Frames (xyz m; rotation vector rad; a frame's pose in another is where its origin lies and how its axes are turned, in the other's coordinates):
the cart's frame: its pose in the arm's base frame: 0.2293 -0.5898 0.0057 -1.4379 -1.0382 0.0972
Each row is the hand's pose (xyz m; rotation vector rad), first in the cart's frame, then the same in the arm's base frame.
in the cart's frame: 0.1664 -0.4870 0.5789 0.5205 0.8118 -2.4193
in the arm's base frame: -0.2868 -0.1506 0.3808 0.8563 -1.1926 -1.6106
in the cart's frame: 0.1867 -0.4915 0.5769 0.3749 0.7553 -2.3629
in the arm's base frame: -0.2760 -0.1404 0.3954 0.7110 -1.2759 -1.6463
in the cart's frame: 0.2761 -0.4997 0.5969 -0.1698 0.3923 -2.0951
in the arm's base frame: -0.2405 -0.0713 0.4446 0.0945 -1.6919 -1.6791
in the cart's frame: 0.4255 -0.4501 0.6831 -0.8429 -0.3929 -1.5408
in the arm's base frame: -0.1814 0.0971 0.4637 -0.9113 -2.4255 -1.3369
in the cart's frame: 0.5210 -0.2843 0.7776 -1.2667 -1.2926 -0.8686
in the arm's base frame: -0.0990 0.2623 0.3565 1.3359 2.3103 0.2968
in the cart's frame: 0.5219 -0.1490 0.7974 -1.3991 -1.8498 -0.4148
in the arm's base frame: -0.0411 0.3058 0.2406 1.2051 1.8920 -0.3011
